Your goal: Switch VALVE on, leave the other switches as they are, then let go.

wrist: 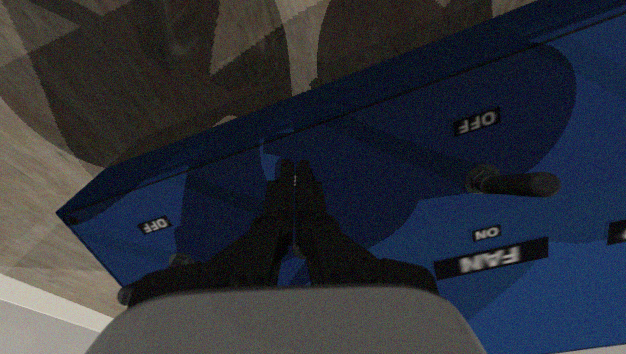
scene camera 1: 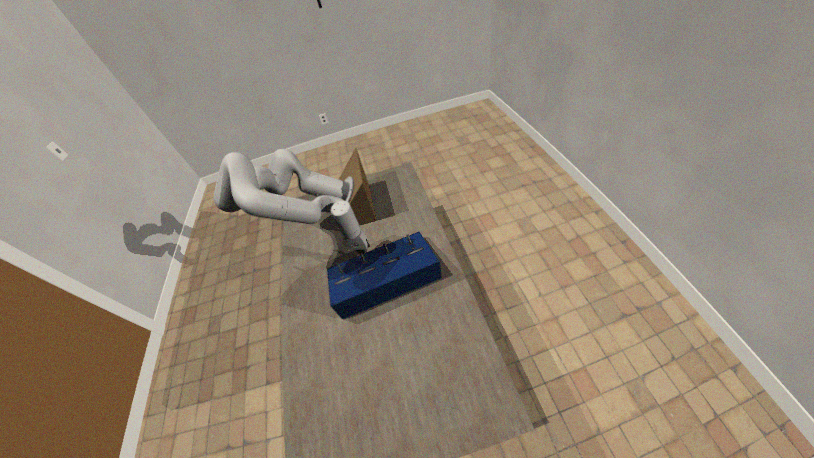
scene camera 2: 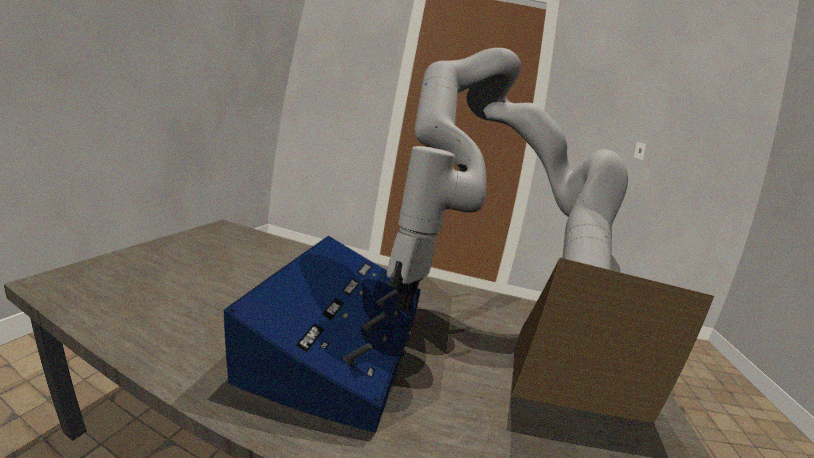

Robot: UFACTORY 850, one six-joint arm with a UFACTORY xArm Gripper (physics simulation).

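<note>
The blue switch panel (scene camera 1: 392, 280) (scene camera 2: 273, 301) (wrist: 560, 305) stands on the table with its sloped face up. The VALVE label (scene camera 2: 350, 286) is small, between FAN and the farthest label. The VALVE lever (scene camera 2: 388, 297) is beside my fingers in scene camera 2; in the wrist view the gripper mostly hides it, so its position is unclear. My gripper (scene camera 2: 405, 310) (wrist: 294, 178) is shut and empty, low over the panel's OFF-side edge at the VALVE column. The FAN lever (scene camera 2: 374, 322) (wrist: 525, 184) stands off to one side, the end lever (wrist: 180, 260) to the other.
The PUMP lever (scene camera 2: 358, 354) is at the panel's near end in scene camera 2. A brown box (scene camera 1: 357, 190) (scene camera 2: 614, 347) stands on the table (scene camera 1: 387, 387) (scene camera 2: 142, 273), near the arm's base. The arm's shadow falls over the panel.
</note>
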